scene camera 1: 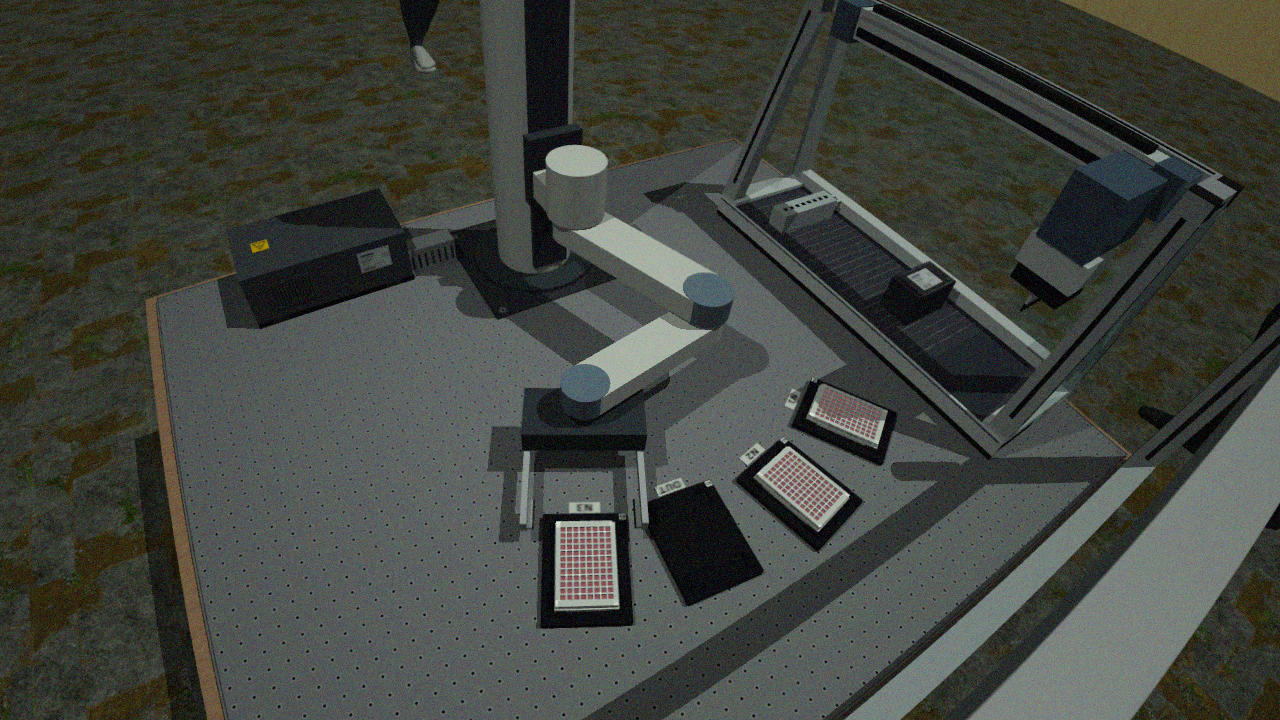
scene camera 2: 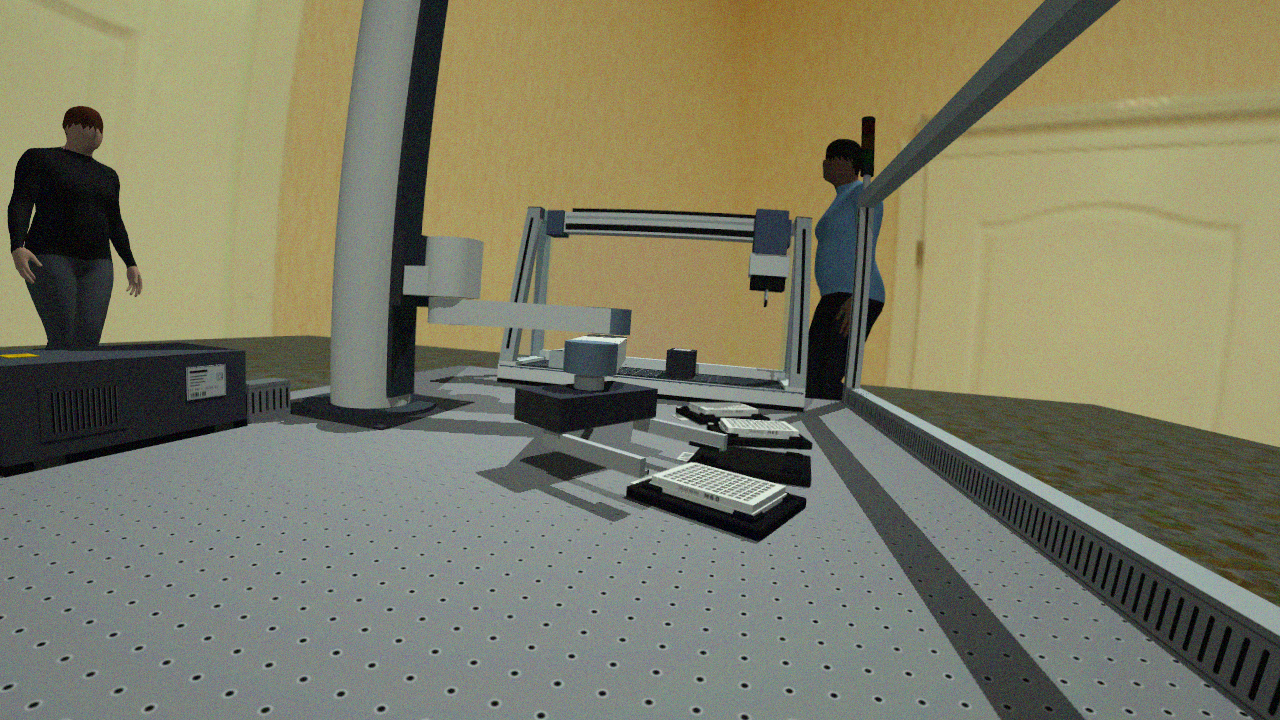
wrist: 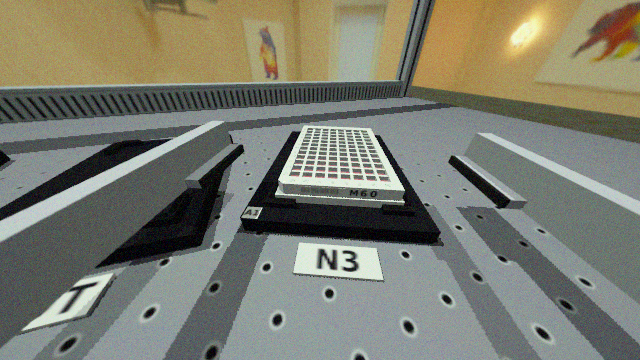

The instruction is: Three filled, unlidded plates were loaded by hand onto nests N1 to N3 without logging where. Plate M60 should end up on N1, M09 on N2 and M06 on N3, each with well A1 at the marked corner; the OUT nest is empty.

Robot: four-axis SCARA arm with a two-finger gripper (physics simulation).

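Frame: origin at the arm's base, x ahead, y left, z up, level; centimetres.
Seen in the pictures: gripper, fingertip midpoint: [scene camera 1: 584,527] [scene camera 2: 688,454] [wrist: 344,141]; arm's base, origin of the base link: [scene camera 1: 534,258] [scene camera 2: 370,411].
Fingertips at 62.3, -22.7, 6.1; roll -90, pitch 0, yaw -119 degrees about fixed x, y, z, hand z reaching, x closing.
Pixels of each thing's top centre, then the offset from my fingertips to it, as dx, dy, dz. "pt": a spot on its surface instead.
- nest N3, middle of its top: [wrist: 337,155] [scene camera 2: 718,488] [scene camera 1: 586,564] +3.7, -1.8, -3.0
- white plate, middle of its top: [wrist: 337,147] [scene camera 2: 719,481] [scene camera 1: 586,561] +3.7, -1.8, -2.2
- third plate, middle of its top: [scene camera 1: 849,412] [scene camera 2: 723,405] +3.0, +50.1, -2.2
- OUT nest, middle of its top: [wrist: 136,166] [scene camera 2: 753,454] [scene camera 1: 700,535] +8.1, +14.6, -3.0
- dark box, surface spot: [scene camera 2: 125,402] pt -65.7, -19.9, +1.3
- slotted rail, surface spot: [scene camera 2: 1029,505] pt +38.0, -3.3, -1.6
My gripper [scene camera 1: 583,524] [scene camera 2: 682,454] [wrist: 344,141] is open and empty, low, its fingers spread wide at the label end of nest N3 [scene camera 1: 586,618] [scene camera 2: 698,513] [wrist: 340,223]. A white plate [scene camera 1: 586,564] [scene camera 2: 720,486] [wrist: 345,155] with red wells sits there; its near side reads M60 in the wrist view. The nest's A1 mark is at its near left corner; the plate's well markings are too faint to tell. Another plate [scene camera 1: 802,488] [scene camera 2: 758,428] sits on N2, and a third plate [scene camera 1: 845,415] [scene camera 2: 723,409] sits on the farthest nest. Their labels cannot be read. The OUT nest [scene camera 1: 704,541] [scene camera 2: 760,466] is empty.
The OUT nest lies beside N3, partly behind the left finger in the wrist view. A gantry frame [scene camera 1: 850,331] [scene camera 2: 662,223] stands beyond the farthest nest. A dark box [scene camera 1: 322,255] [scene camera 2: 125,402] stands near the arm's column [scene camera 1: 512,134] [scene camera 2: 371,205]. A slotted rail [scene camera 2: 1029,505] [wrist: 250,97] edges the table.
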